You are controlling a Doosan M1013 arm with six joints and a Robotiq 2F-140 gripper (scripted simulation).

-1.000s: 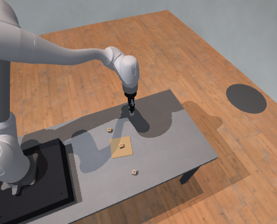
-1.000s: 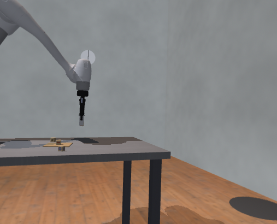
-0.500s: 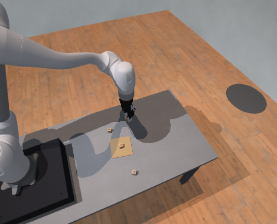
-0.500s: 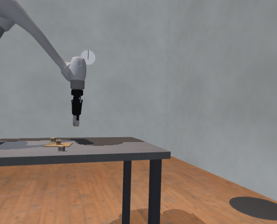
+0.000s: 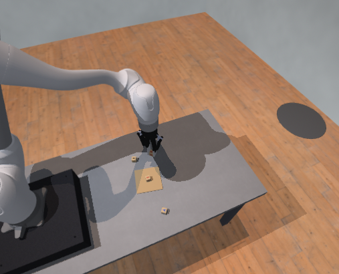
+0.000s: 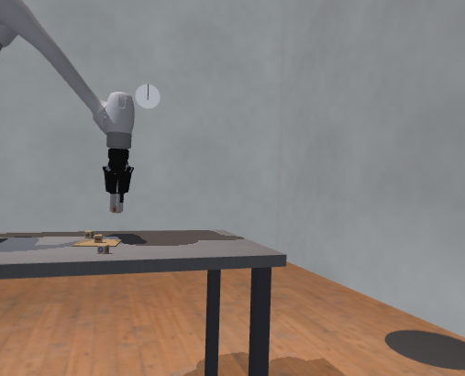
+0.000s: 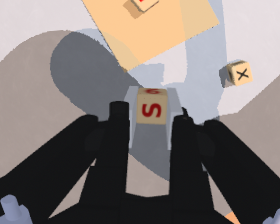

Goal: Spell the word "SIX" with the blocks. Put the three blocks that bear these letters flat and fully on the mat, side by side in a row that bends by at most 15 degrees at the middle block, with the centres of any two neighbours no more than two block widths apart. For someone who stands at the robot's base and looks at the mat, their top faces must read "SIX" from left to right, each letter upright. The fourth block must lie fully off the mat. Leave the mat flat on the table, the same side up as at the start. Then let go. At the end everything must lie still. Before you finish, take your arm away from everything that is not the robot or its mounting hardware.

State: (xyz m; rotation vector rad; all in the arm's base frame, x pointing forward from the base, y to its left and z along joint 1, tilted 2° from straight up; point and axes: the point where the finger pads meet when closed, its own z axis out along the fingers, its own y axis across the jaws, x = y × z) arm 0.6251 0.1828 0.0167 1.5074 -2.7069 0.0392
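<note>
The tan mat is 140 mm below my hand, 100 mm to the right of it and 40 mm behind it. The rest, counted from my hand: block (130 mm below, 110 mm behind, 40 mm to the left).
</note>
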